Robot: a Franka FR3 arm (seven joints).
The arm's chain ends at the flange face. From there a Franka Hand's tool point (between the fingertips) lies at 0.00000 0.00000 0.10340 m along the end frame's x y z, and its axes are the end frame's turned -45 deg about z.
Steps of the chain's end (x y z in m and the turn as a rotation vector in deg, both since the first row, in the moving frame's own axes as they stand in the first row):
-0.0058, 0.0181, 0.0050, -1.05, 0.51, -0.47
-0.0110, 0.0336, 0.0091, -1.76, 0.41, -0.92
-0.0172, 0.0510, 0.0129, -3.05, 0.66, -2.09
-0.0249, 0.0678, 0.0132, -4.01, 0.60, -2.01
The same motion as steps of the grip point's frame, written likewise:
-0.0176, 0.0107, 0.0050, -1.10, -0.38, -0.47
-0.0332, 0.0188, 0.0090, -1.53, -0.95, -0.92
-0.0512, 0.0287, 0.0127, -2.62, -1.69, -2.09
-0.0698, 0.0363, 0.0129, -3.26, -2.41, -2.01

